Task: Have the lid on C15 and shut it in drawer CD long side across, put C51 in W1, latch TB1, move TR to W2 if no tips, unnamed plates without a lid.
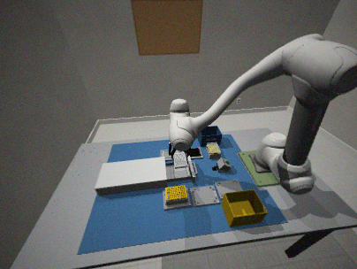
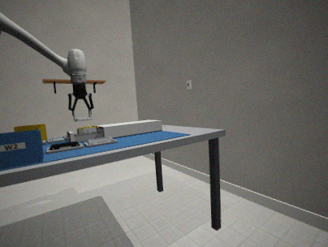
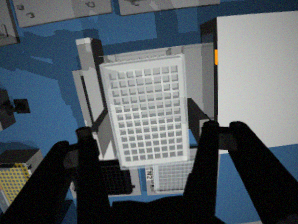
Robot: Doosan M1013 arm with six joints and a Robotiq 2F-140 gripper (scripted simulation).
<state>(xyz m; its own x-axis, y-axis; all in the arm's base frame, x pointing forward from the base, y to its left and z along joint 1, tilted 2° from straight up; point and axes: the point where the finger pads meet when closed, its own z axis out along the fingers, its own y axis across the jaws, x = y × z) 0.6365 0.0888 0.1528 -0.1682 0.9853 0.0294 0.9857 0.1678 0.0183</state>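
The drawer lies 130 mm below my hand, 40 mm ahead of it and 10 mm to the left of it. From my hand the other things lie so: white cooler CD 170 mm ahead, 120 mm below, 30 mm to the left; plate lid 10 mm below; white plate 20 mm below.
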